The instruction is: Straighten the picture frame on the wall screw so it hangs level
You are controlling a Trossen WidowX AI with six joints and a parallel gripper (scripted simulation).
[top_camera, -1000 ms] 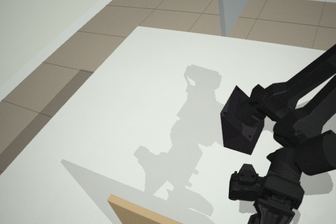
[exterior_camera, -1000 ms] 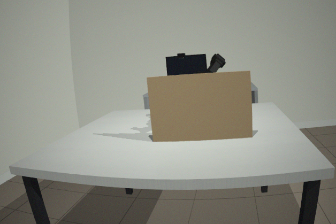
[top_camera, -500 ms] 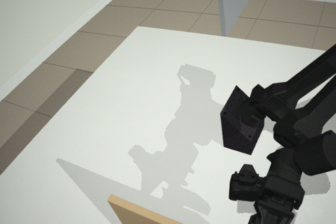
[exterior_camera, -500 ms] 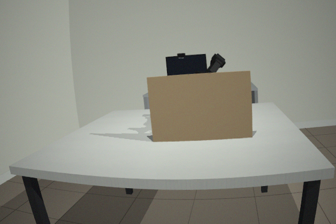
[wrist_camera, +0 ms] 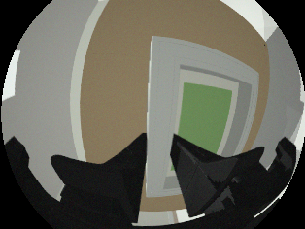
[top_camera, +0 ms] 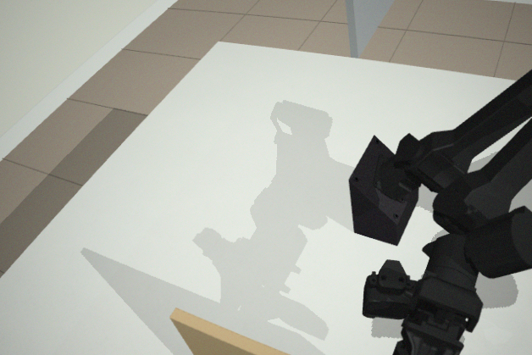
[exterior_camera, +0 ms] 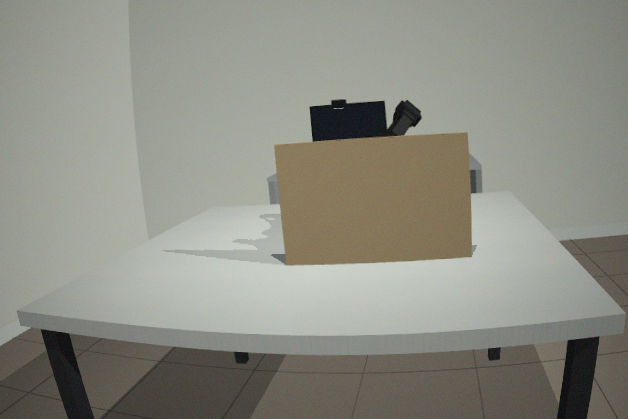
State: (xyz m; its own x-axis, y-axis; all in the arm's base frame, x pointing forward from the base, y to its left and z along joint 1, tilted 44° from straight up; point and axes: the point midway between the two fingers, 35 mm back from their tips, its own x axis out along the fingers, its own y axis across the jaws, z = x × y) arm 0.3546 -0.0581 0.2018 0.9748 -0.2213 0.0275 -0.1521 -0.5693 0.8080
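Right now my gripper tip is 5 cm above the picture frame, 1 cm to the left of it and 1 cm short of it. The rest, counted from my gripper tip: tan wall board 6 cm below, 2 cm ahead, 1 cm to the left.
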